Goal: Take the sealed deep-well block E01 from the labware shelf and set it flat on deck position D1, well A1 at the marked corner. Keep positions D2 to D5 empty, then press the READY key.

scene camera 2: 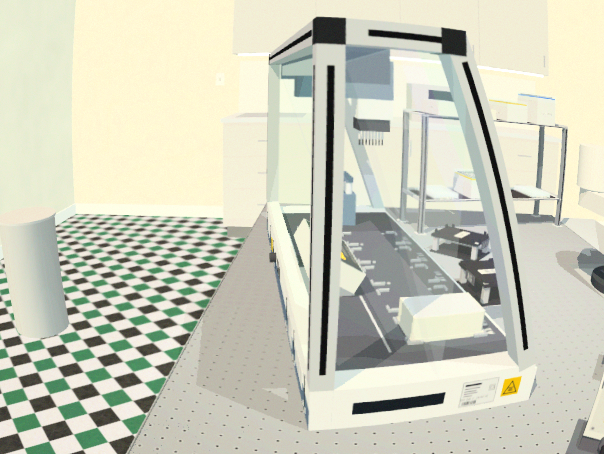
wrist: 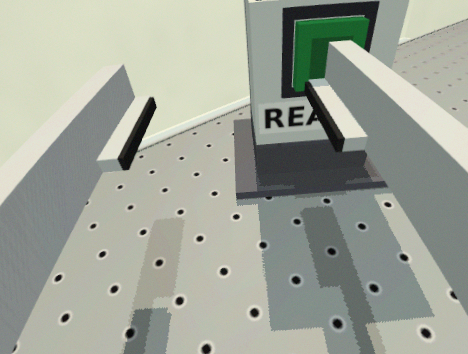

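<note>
In the wrist view my gripper (wrist: 226, 75) is shut as far as it goes, with a gap between its black pads and nothing held. The green READY key (wrist: 332, 29) is on the upright face of a grey post. The right finger stands in front of the key's lower right part and covers the end of its label (wrist: 287, 117). Whether the finger touches the key cannot be told. Block E01 cannot be made out in either view. In scene camera 2 the dark deck (scene camera 2: 367, 240) shows through the enclosure's glass; its position labels are not readable. The gripper does not show there.
A pale box-shaped body (scene camera 2: 440, 320) sits at the deck's near end. The enclosure's front post (scene camera 2: 320, 200) blocks part of the view. Black stands (scene camera 2: 457, 235) and a metal rack (scene camera 2: 422, 175) are beyond it. The post's dark foot (wrist: 310, 167) rests on the perforated table (wrist: 210, 295).
</note>
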